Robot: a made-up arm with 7 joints. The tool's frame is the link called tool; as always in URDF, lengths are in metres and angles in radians. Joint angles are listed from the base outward.
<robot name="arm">
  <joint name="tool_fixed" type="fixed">
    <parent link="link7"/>
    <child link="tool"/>
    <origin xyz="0 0 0" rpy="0 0 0"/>
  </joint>
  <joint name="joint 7" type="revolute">
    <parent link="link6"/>
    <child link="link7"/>
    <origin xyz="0 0 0" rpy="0 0 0"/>
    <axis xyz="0 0 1"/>
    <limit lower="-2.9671" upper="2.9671"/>
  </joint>
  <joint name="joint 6" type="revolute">
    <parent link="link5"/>
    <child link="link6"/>
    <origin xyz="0 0 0" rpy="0 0 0"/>
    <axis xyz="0 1 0"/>
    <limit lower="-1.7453" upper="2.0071"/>
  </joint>
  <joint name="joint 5" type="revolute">
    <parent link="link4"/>
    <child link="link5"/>
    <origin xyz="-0.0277 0 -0.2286" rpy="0 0 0"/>
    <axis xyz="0 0 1"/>
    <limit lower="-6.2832" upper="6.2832"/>
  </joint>
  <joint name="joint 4" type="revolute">
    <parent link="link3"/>
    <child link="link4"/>
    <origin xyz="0.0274 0 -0.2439" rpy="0 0 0"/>
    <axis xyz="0 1 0"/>
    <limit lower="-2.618" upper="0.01"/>
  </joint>
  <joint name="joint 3" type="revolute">
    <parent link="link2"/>
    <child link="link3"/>
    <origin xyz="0 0 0" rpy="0 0 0"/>
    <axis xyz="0 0 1"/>
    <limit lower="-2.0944" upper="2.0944"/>
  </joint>
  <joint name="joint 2" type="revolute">
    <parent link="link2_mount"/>
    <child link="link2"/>
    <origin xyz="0 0 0" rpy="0 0 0"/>
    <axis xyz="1 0 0"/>
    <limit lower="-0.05" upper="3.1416"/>
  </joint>
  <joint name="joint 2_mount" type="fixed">
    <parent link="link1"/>
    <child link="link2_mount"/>
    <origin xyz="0 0 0" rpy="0 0 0"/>
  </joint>
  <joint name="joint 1" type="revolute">
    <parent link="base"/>
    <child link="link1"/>
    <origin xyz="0 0 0" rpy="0 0 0"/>
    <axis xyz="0 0.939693 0.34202"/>
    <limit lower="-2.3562" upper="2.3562"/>
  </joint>
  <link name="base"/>
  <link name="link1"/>
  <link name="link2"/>
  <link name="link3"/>
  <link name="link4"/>
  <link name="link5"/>
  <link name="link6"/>
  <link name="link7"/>
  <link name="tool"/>
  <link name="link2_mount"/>
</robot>
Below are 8 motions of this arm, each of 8 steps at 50 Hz.
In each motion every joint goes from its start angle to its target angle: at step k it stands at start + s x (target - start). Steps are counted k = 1, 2, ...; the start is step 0. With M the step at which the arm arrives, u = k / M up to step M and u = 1 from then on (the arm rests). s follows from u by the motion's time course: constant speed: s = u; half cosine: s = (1 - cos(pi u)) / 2; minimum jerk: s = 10 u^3 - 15 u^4 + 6 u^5.
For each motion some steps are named. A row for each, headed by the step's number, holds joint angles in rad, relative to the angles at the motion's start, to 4 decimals.
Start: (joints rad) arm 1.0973 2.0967 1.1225 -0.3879 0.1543 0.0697 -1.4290
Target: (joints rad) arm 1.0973 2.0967 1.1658 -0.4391 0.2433 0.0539 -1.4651
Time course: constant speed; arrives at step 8
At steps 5, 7, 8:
5: 0.0000 0.0000 0.0271 -0.0320 0.0556 -0.0099 -0.0226
7: 0.0000 0.0000 0.0379 -0.0448 0.0779 -0.0138 -0.0316
8: 0.0000 0.0000 0.0433 -0.0512 0.0890 -0.0158 -0.0361

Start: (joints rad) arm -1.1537 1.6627 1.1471 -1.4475 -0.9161 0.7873 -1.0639
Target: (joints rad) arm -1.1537 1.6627 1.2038 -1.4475 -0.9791 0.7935 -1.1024
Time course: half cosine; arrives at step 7
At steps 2, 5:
2: 0.0000 0.0000 0.0107 0.0000 -0.0119 0.0012 -0.0072
5: 0.0000 0.0000 0.0460 0.0000 -0.0511 0.0050 -0.0313

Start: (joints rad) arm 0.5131 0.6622 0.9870 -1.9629 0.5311 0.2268 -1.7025
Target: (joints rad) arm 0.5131 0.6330 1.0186 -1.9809 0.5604 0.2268 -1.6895
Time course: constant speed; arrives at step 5
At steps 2, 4, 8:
2: 0.0000 -0.0117 0.0126 -0.0072 0.0117 0.0000 0.0052
4: 0.0000 -0.0234 0.0253 -0.0144 0.0234 0.0000 0.0104
8: 0.0000 -0.0292 0.0316 -0.0180 0.0293 0.0000 0.0130

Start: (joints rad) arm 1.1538 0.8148 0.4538 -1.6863 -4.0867 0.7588 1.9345
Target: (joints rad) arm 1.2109 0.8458 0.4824 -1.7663 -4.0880 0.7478 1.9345
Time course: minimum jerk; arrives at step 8
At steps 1, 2, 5, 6, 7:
1: 0.0009 0.0005 0.0005 -0.0013 0.0000 -0.0002 0.0000
2: 0.0059 0.0032 0.0030 -0.0083 -0.0001 -0.0011 0.0000
5: 0.0414 0.0225 0.0207 -0.0580 -0.0009 -0.0080 0.0000
6: 0.0512 0.0278 0.0256 -0.0717 -0.0012 -0.0099 0.0000
7: 0.0562 0.0305 0.0281 -0.0787 -0.0013 -0.0108 0.0000

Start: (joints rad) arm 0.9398 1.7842 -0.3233 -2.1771 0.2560 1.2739 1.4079
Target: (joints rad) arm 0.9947 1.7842 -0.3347 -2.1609 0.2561 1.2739 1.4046
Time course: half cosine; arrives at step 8
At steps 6, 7, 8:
6: 0.0469 0.0000 -0.0097 0.0138 0.0001 0.0000 -0.0028
7: 0.0528 0.0000 -0.0110 0.0156 0.0001 0.0000 -0.0032
8: 0.0549 0.0000 -0.0114 0.0162 0.0001 0.0000 -0.0033

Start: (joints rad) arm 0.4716 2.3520 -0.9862 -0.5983 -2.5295 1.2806 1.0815
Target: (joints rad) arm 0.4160 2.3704 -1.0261 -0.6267 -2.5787 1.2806 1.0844
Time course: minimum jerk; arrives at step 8
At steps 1, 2, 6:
1: -0.0009 0.0003 -0.0006 -0.0005 -0.0008 0.0000 0.0000
2: -0.0058 0.0019 -0.0041 -0.0029 -0.0051 0.0000 0.0003
6: -0.0498 0.0165 -0.0358 -0.0255 -0.0441 0.0000 0.0026

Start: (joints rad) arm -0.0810 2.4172 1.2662 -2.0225 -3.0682 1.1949 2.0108
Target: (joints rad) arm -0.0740 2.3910 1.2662 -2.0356 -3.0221 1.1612 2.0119
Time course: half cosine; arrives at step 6
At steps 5, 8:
5: 0.0065 -0.0244 0.0000 -0.0122 0.0430 -0.0314 0.0010
8: 0.0070 -0.0262 0.0000 -0.0131 0.0461 -0.0337 0.0011

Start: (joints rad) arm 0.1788 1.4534 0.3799 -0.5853 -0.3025 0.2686 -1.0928
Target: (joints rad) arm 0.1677 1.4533 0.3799 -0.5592 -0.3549 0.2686 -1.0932
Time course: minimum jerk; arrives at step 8
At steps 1, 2, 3, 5, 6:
1: -0.0002 0.0000 0.0000 0.0004 -0.0008 0.0000 0.0000
2: -0.0011 0.0000 0.0000 0.0027 -0.0054 0.0000 0.0000
3: -0.0031 0.0000 0.0000 0.0072 -0.0144 0.0000 -0.0001
5: -0.0080 -0.0001 0.0000 0.0189 -0.0380 0.0000 -0.0003
6: -0.0100 -0.0001 0.0000 0.0234 -0.0470 0.0000 -0.0004

